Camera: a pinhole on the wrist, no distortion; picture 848 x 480 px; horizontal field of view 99.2 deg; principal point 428.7 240.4 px. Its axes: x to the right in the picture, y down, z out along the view. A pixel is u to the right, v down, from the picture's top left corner.
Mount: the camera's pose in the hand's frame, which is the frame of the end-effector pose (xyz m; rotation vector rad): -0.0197 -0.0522 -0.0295 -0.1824 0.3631 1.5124
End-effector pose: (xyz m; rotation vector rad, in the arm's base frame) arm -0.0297 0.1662 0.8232 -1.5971 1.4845 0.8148
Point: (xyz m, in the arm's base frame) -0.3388 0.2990 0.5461
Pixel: 685.8 139.1
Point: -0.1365 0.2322 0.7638
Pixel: 692.4 226.1
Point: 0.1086 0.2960 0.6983
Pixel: 158.9 119.5
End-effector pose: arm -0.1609 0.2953 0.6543 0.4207 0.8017 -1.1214
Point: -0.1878 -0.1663 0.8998
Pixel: 135.9 171.2
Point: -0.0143 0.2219 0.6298
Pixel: 660.8 50.0
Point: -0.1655 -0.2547 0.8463
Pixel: 145.8 99.2
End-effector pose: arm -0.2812 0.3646 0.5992 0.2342 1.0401 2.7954
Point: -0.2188 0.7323 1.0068
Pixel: 325.6 238.1
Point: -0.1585 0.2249 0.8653
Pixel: 780.4 439.3
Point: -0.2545 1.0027 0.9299
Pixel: 164.0 187.4
